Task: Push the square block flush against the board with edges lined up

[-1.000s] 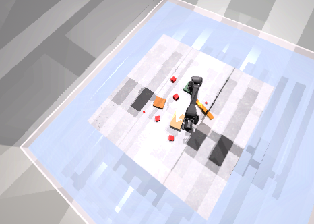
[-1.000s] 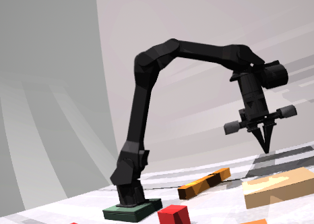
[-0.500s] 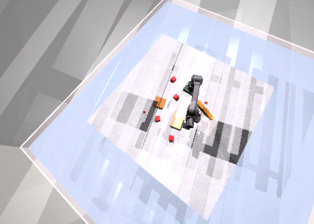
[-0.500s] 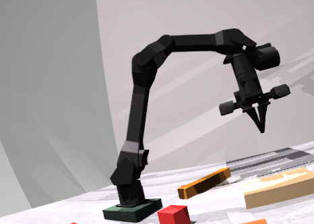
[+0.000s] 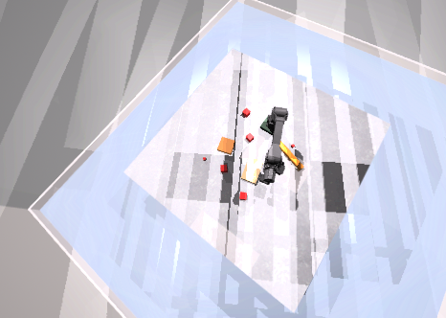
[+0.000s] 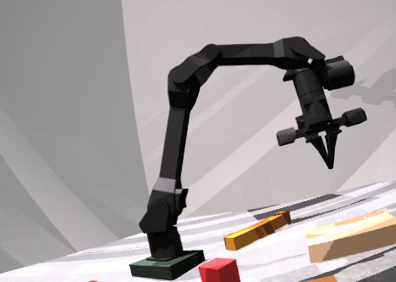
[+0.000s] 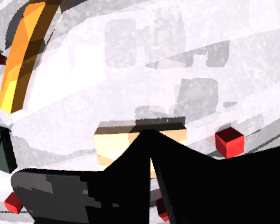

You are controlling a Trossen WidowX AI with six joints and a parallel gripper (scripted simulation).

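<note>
My gripper tip is now 33 cm to the left of the orange square block and 11 cm above it. From my gripper tip the other things lie so: pale tan block (3 cm ahead, 9 cm to the right, 11 cm below); long yellow-orange bar (20 cm behind, 4 cm to the left, 11 cm below).
</note>
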